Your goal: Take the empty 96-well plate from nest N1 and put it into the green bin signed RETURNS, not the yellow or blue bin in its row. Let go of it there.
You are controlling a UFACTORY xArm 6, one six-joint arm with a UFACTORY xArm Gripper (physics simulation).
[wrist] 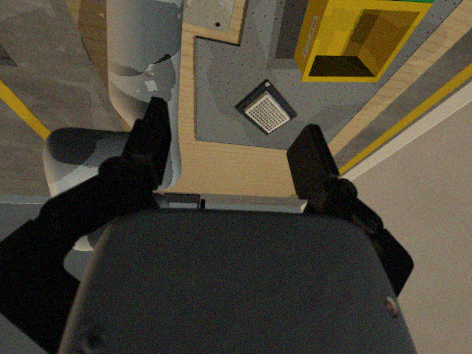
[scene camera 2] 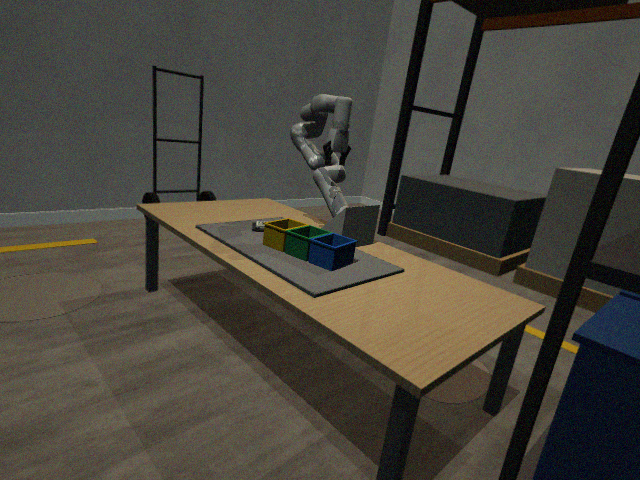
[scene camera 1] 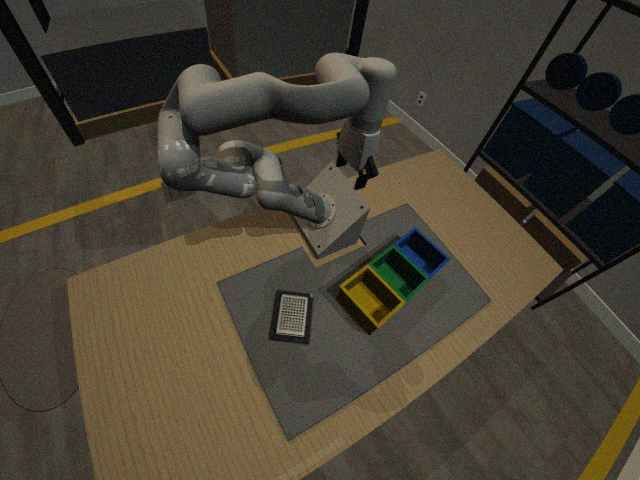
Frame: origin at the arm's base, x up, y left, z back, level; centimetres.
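Seen in the pictures: gripper, between the fingertips: (wrist: 237,129) (scene camera 2: 334,165) (scene camera 1: 350,176); arm's base, origin of its link: (scene camera 2: 344,221) (scene camera 1: 321,211).
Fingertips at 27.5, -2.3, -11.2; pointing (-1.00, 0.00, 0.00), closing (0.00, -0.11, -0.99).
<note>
Pixels of each thing's middle, then the offset from my fingertips to it, as dx, dy, dz. "spot": a spot on its surface instead. Level surfaces: height alone.
- white 96-well plate, middle of its body: (scene camera 1: 292,315) (wrist: 267,114) -34.7, -25.2, -14.1
- green bin, middle of its body: (scene camera 1: 394,278) (scene camera 2: 308,242) -31.6, +9.8, -22.6
- blue bin, a spot on its surface: (scene camera 2: 331,253) spot: -29.5, +28.0, -28.9
- grey mat, height of its surface: dx -36.6
- wooden table, height of its surface: dx -37.9
The white 96-well plate (scene camera 1: 293,315) (wrist: 268,112) lies flat in its dark nest (scene camera 1: 289,339) (wrist: 248,101) on the grey mat; in the scene camera 2 view the plate (scene camera 2: 260,225) shows small beside the yellow bin. The green bin (scene camera 1: 398,272) (scene camera 2: 298,244) stands between the yellow bin (scene camera 1: 371,298) (scene camera 2: 276,237) (wrist: 367,42) and the blue bin (scene camera 1: 422,253) (scene camera 2: 331,253); a strip of its rim shows at the top of the wrist view. My gripper (scene camera 1: 353,173) (scene camera 2: 337,148) (wrist: 237,129) is open and empty, high above the robot's base, far from the plate. The signs are too small to read.
The bins stand in a touching row on the grey mat (scene camera 1: 330,392) (scene camera 2: 315,286), on the wooden table (scene camera 1: 155,361) (scene camera 2: 429,320). The arm's base block (scene camera 1: 336,227) (scene camera 2: 361,222) stands at the table's back edge, near the bins. A black-framed shelf rack (scene camera 1: 496,124) stands beyond the table.
</note>
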